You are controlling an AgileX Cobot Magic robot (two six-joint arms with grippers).
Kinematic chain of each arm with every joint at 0, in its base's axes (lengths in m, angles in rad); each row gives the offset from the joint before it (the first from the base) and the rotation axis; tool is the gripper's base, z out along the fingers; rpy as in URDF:
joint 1: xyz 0 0 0.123 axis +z
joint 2: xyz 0 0 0 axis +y
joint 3: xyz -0.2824 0 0.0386 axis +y
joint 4: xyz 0.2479 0 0.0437 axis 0.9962 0 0.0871
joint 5: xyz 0 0 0 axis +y
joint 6: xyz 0.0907 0 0.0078 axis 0.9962 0 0.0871
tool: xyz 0 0 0 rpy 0 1.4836 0
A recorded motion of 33 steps. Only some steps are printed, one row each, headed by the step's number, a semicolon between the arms.
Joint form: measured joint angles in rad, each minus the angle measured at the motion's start. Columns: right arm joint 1, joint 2, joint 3, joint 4, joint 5, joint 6; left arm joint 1, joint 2, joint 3, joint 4, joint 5, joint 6.
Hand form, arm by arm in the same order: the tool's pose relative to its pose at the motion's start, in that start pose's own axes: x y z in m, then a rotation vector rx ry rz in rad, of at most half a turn. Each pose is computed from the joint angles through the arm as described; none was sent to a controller.
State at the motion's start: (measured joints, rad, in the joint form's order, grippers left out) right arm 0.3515 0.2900 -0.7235 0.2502 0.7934 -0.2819; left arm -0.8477 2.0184 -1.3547 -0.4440 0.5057 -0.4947
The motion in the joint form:
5: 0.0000 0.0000 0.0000 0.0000 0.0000 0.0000; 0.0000 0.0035 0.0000 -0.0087 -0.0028 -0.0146
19: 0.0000 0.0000 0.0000 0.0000 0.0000 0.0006; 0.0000 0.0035 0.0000 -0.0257 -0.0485 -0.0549
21: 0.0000 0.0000 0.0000 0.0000 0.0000 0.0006; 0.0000 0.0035 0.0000 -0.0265 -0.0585 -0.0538
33: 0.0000 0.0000 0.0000 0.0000 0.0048 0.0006; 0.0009 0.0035 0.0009 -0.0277 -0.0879 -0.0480
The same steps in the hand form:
5: 0.0000 0.0000 0.0000 0.0000 0.0000 0.0000; 0.0001 0.0002 0.0013 0.0024 0.0017 -0.0230
19: 0.0000 0.0000 0.0000 0.0000 0.0000 0.0006; -0.0032 -0.0023 0.0012 0.0318 -0.0341 -0.0784
21: 0.0000 0.0000 0.0000 0.0000 0.0000 0.0006; -0.0040 -0.0028 0.0012 0.0369 -0.0426 -0.0780
33: 0.0004 0.0001 0.0000 -0.0013 0.0046 0.0006; -0.0065 -0.0036 0.0011 0.0507 -0.0681 -0.0744

